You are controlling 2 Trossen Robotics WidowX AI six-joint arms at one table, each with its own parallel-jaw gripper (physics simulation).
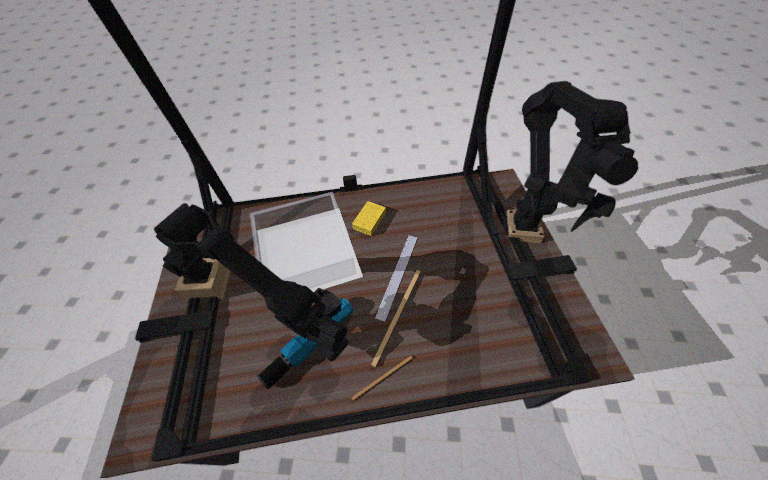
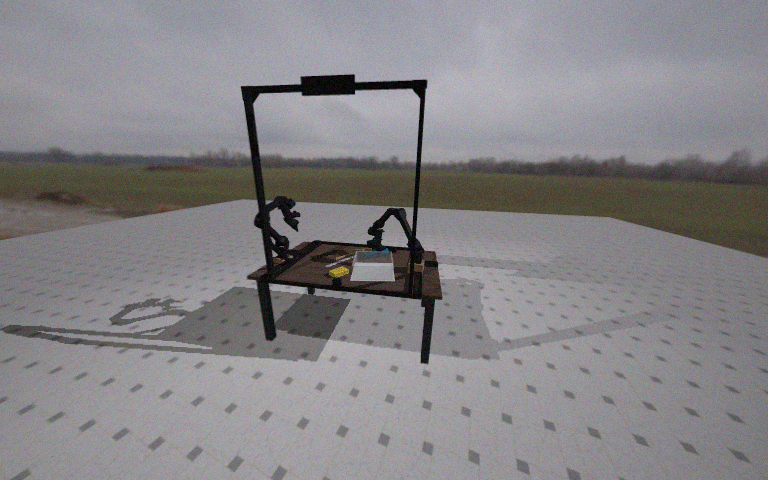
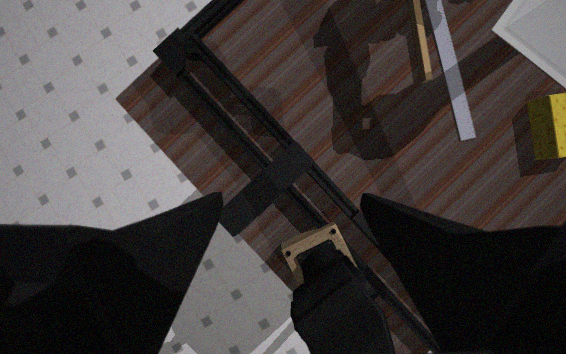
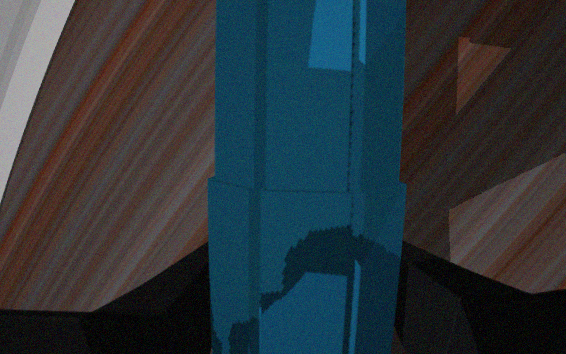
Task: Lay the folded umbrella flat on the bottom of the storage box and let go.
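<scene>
The folded umbrella (image 1: 297,349) (image 4: 306,140) (image 2: 378,253) is blue with a black handle. It lies on the wooden table (image 1: 454,214) in front of the storage box. My right gripper (image 1: 329,329) (image 4: 298,244) is down over its middle, and its fingers press both sides of the blue body. The storage box (image 1: 306,248) (image 2: 373,272) is clear-walled with a white bottom and is empty. My left gripper (image 1: 589,214) (image 3: 292,199) (image 2: 293,221) is open and empty. It hangs high beyond the right table edge, above its own base.
A yellow block (image 1: 369,217) (image 2: 338,271) lies right of the box. A grey flat strip (image 1: 396,278) (image 3: 448,46) and two wooden sticks (image 1: 395,318) (image 1: 382,377) lie mid-table. Black frame posts (image 1: 484,95) rise at the table's back corners.
</scene>
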